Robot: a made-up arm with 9 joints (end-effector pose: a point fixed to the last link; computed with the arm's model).
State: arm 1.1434 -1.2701 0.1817 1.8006 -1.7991 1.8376 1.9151 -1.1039 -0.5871
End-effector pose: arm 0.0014 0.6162 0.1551 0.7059 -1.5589 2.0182
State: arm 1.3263 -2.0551 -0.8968 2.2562 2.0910 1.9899 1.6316 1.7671 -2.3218
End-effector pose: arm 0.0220 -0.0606 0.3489 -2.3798 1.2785 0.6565
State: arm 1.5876 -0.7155 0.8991 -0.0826 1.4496 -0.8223 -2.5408 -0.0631 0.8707
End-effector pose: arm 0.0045 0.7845 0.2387 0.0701 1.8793 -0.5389
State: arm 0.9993 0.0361 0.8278 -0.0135 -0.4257 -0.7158 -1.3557 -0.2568 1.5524
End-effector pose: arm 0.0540 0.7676 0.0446 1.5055 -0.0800 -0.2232
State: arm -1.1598 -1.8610 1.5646 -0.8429 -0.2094 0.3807 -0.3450 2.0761 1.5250
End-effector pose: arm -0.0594 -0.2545 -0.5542 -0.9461 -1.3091 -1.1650
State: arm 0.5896 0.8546 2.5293 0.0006 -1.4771 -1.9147 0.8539 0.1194 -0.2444
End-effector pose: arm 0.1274 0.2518 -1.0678 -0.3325 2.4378 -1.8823
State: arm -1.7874 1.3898 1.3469 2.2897 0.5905 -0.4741 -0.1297 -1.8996 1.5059
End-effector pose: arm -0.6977 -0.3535 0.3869 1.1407 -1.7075 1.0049
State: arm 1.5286 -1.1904 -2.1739 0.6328 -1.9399 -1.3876 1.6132 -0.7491 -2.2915
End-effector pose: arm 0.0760 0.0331 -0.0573 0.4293 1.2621 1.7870
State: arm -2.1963 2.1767 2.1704 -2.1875 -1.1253 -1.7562 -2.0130 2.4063 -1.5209
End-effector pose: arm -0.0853 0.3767 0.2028 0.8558 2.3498 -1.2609
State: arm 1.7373 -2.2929 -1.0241 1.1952 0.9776 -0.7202 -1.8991 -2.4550 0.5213
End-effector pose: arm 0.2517 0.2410 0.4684 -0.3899 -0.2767 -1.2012
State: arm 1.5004 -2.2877 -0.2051 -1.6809 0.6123 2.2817 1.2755 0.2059 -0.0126
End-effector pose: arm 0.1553 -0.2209 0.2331 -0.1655 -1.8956 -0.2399
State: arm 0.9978 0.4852 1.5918 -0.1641 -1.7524 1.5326 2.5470 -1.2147 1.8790
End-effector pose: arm 0.4560 0.3903 -0.6424 -2.7506 -0.3650 -0.1835
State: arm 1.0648 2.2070 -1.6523 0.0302 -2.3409 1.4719 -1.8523 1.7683 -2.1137
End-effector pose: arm -0.2259 0.0380 -0.1392 1.2576 -1.8512 1.9797
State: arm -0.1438 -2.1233 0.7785 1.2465 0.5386 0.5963 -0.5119 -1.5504 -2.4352
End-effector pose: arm 0.9176 0.2283 -0.1190 0.0981 -0.5152 -1.2097
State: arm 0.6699 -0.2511 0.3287 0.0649 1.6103 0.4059 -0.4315 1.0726 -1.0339
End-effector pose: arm -0.3179 0.4435 -0.2082 -1.2163 -0.2076 0.8776
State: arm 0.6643 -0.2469 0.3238 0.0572 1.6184 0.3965 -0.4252 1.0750 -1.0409
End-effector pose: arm -0.3255 0.4393 -0.2033 -1.2046 -0.2039 0.9035
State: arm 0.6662 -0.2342 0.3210 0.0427 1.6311 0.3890 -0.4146 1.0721 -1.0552
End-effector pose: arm -0.3310 0.4280 -0.2019 -1.2098 -0.2125 0.9402
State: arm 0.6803 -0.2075 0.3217 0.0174 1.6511 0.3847 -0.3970 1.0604 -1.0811
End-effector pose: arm -0.3322 0.4058 -0.2062 -1.2421 -0.2419 0.9943
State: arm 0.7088 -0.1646 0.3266 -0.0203 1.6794 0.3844 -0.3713 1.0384 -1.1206
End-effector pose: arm -0.3256 0.3720 -0.2166 -1.3055 -0.2973 1.0673
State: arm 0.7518 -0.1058 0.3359 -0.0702 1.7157 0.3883 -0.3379 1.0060 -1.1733
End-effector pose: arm -0.3070 0.3296 -0.2315 -1.3980 -0.3803 1.1566
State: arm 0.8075 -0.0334 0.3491 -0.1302 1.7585 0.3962 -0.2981 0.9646 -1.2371
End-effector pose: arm -0.2737 0.2843 -0.2479 -1.5127 -0.4893 1.2565
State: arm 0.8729 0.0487 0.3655 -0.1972 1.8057 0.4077 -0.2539 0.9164 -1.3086
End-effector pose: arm -0.2256 0.2434 -0.2628 -1.6399 -0.6196 1.3604
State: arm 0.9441 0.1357 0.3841 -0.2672 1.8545 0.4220 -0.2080 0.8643 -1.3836
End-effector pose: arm -0.1663 0.2129 -0.2742 -1.7684 -0.7631 1.4613
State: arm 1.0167 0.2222 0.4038 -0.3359 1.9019 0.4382 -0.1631 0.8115 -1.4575
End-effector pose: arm -0.1019 0.1955 -0.2822 -1.8883 -0.9099 1.5532
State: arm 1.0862 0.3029 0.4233 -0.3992 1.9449 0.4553 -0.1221 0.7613 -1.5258
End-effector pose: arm -0.0391 0.1900 -0.2875 -1.9928 -1.0496 1.6311
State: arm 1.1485 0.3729 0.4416 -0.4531 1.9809 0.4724 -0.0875 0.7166 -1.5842
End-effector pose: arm 0.0171 0.1927 -0.2909 -2.0796 -1.1726 1.6912
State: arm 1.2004 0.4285 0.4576 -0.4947 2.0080 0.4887 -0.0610 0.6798 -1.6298
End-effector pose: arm 0.0632 0.1994 -0.2925 -2.1499 -1.2726 1.7313
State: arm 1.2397 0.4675 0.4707 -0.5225 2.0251 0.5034 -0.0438 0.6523 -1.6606
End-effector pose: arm 0.0975 0.2065 -0.2924 -2.2063 -1.3448 1.7510
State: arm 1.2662 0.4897 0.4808 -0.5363 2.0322 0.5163 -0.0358 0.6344 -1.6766
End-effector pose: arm 0.1202 0.2120 -0.2903 2.2078 1.3613 -1.7159
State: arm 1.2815 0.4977 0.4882 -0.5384 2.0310 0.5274 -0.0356 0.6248 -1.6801
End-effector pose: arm 0.1329 0.2155 -0.2868 2.2066 1.3569 -1.6707
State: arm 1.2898 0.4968 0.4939 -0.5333 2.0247 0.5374 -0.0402 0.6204 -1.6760
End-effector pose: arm 0.1395 0.2174 -0.2825 2.2215 1.3510 -1.6326
